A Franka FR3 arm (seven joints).
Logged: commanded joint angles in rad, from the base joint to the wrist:
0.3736 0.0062 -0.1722 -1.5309 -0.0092 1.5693 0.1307
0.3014 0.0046 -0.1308 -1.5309 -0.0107 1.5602 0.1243
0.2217 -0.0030 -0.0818 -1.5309 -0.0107 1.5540 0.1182
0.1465 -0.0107 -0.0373 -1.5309 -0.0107 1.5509 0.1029
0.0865 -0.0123 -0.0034 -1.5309 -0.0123 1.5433 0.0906
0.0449 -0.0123 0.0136 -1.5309 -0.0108 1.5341 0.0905
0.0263 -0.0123 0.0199 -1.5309 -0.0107 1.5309 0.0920
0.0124 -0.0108 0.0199 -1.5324 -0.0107 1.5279 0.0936
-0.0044 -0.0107 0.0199 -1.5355 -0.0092 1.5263 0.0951
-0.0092 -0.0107 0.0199 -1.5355 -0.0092 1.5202 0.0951
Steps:
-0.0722 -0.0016 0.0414 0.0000 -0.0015 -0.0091 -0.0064
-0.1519 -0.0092 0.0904 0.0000 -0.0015 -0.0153 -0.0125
-0.2271 -0.0169 0.1349 0.0000 -0.0015 -0.0184 -0.0278
-0.2871 -0.0185 0.1688 0.0000 -0.0031 -0.0260 -0.0401
-0.3287 -0.0185 0.1858 0.0000 -0.0016 -0.0352 -0.0402
-0.3473 -0.0185 0.1921 0.0000 -0.0015 -0.0384 -0.0387
-0.3612 -0.0170 0.1921 -0.0015 -0.0015 -0.0414 -0.0371
-0.3780 -0.0169 0.1921 -0.0046 0.0000 -0.0430 -0.0356
-0.3828 -0.0169 0.1921 -0.0046 0.0000 -0.0491 -0.0356

